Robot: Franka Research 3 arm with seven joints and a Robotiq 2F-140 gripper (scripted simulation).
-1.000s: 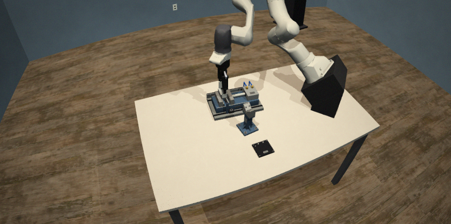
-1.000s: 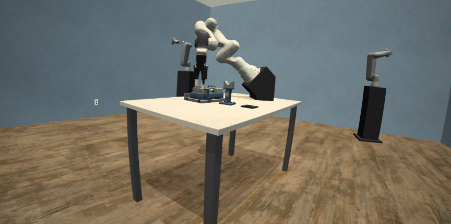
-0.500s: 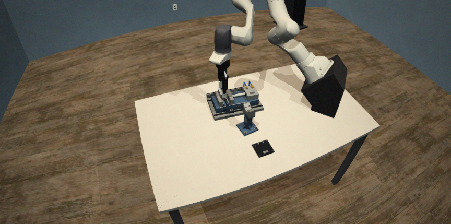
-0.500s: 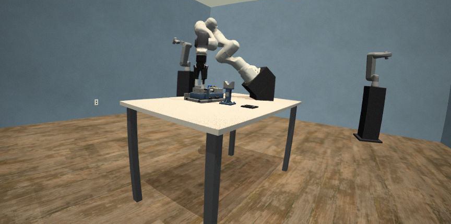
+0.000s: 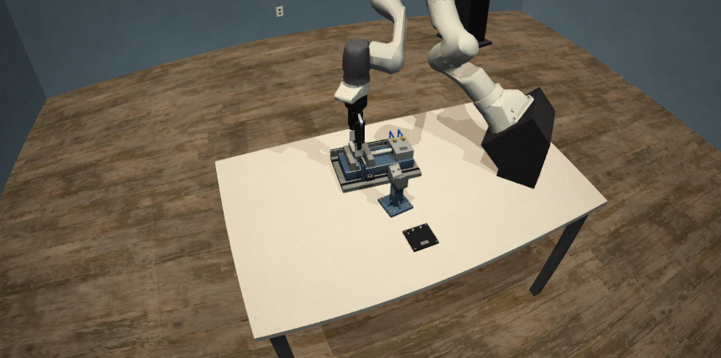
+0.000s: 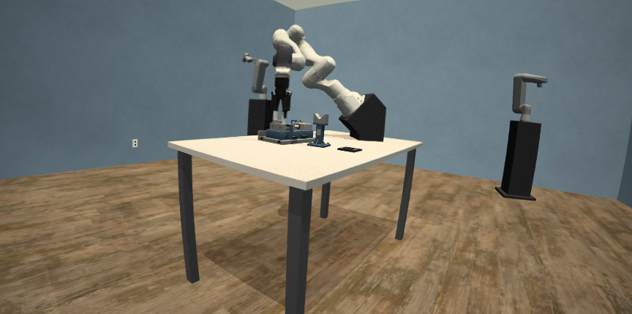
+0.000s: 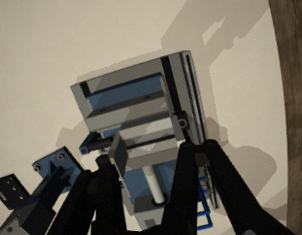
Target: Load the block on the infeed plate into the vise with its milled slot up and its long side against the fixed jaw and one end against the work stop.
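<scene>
Right now the part is 2 cm below my hand. Also, from my hand: black infeed plate: 2 cm ahead, 40 cm to the left, 12 cm below; vise: 6 cm behind, 4 cm to the left, 8 cm below; air cylinder: 15 cm behind, 7 cm to the left, 4 cm below.
</scene>
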